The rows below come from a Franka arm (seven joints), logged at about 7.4 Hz.
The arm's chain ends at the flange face. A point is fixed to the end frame.
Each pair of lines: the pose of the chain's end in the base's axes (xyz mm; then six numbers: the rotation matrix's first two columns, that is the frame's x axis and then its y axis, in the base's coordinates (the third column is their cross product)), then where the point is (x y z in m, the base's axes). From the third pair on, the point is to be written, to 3 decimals.
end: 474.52 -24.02 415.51 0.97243 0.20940 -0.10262 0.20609 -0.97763 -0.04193
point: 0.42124 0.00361 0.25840
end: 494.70 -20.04 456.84 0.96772 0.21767 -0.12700 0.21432 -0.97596 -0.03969
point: 0.43749 0.00592 0.30083
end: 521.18 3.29 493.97 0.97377 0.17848 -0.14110 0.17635 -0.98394 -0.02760
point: 0.463 0.029 0.338
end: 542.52 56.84 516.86 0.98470 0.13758 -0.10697 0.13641 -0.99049 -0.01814
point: 0.491 0.084 0.359
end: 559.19 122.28 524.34 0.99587 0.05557 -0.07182 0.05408 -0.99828 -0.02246
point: 0.516 0.155 0.365
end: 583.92 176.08 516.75 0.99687 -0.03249 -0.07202 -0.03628 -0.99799 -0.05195
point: 0.544 0.217 0.359
